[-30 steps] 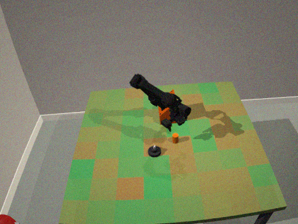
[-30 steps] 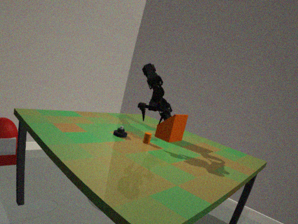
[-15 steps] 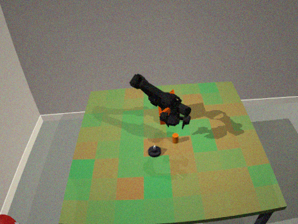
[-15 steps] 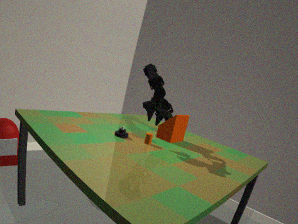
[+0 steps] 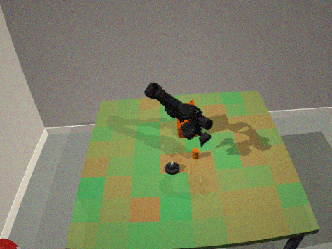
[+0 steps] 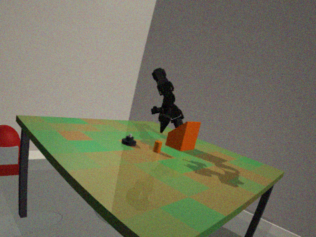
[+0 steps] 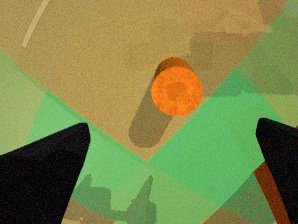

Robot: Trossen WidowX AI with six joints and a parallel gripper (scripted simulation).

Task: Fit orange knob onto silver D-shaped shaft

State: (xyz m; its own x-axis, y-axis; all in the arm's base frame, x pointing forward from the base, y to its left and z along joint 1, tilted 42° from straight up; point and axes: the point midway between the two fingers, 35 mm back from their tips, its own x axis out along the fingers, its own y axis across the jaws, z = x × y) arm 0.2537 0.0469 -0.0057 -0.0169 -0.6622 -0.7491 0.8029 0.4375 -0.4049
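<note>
Right now my gripper tip is 8 cm above the orange knob. Also, from my gripper tip: round pedestal: 7 cm ahead, 15 cm to the right, 9 cm below.
</note>
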